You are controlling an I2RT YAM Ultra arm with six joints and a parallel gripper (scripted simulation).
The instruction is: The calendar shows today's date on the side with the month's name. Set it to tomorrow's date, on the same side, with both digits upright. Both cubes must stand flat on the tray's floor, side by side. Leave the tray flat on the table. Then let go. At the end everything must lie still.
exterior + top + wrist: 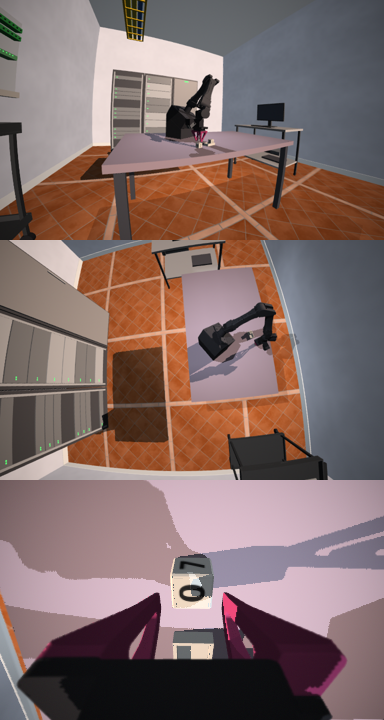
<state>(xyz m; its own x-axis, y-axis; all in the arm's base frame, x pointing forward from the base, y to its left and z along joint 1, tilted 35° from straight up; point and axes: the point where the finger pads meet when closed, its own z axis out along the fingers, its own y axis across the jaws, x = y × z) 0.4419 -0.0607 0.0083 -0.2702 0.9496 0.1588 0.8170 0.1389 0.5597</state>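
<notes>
Now: the cream digit cube 4 cm below my hand. The rest, counted from my hand: cream tray (4 cm behind, 11 cm to the left, 4 cm below).
</notes>
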